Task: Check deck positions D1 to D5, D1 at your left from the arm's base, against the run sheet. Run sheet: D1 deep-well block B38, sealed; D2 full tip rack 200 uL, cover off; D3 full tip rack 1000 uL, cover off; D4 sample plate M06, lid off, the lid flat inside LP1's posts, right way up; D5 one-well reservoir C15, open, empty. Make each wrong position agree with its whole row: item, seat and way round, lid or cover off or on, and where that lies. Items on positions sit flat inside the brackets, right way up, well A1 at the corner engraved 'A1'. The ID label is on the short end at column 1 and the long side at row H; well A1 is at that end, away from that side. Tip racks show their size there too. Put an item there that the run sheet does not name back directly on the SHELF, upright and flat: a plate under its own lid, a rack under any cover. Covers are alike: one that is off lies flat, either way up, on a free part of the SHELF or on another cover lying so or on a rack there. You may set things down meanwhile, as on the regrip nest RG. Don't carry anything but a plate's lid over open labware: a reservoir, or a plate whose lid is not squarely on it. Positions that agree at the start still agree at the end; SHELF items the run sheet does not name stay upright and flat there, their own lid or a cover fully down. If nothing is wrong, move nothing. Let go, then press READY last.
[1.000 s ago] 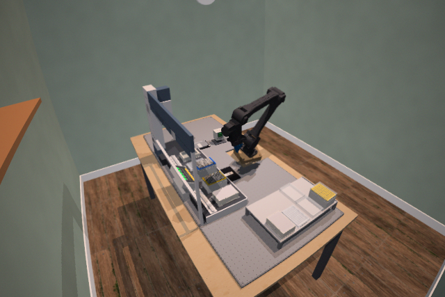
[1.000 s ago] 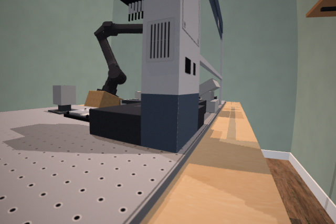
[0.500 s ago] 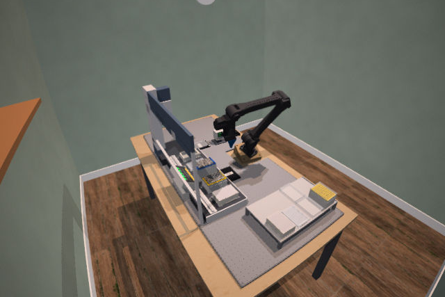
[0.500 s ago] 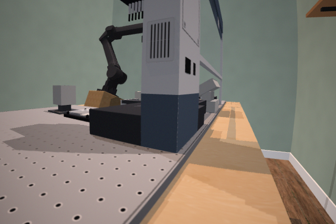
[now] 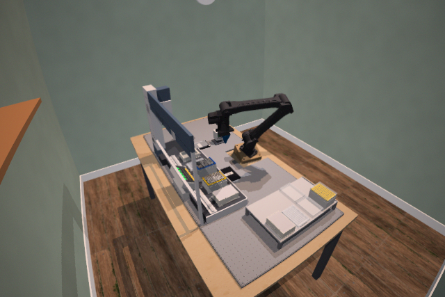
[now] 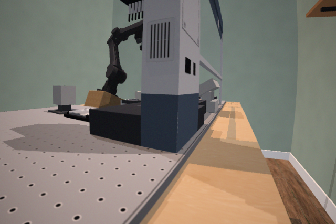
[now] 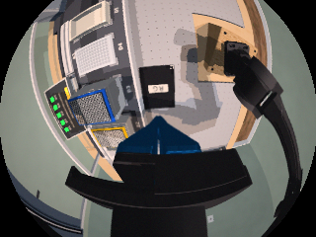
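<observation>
My hand is 32 cm to the left of the green screen, 21 cm past it and 16 cm above it. The rest, counted from my hand: white block (24 cm to the left, 20 cm ahead, 17 cm below); then yellow-framed tip rack (19 cm ahead, 14 cm below, 12 cm to the left); then blue-framed tip rack (17 cm ahead, 12 cm below, 1 cm to the right).
</observation>
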